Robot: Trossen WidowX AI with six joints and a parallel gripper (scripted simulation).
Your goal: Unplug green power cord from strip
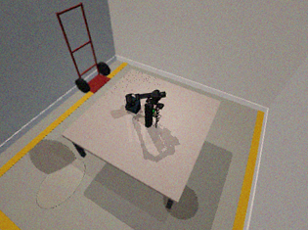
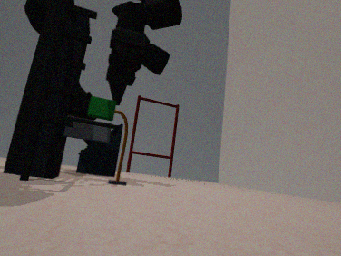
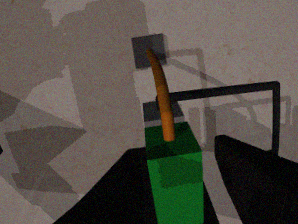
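The green plug lies 4 cm to the right of my gripper tip and 1 cm below it.
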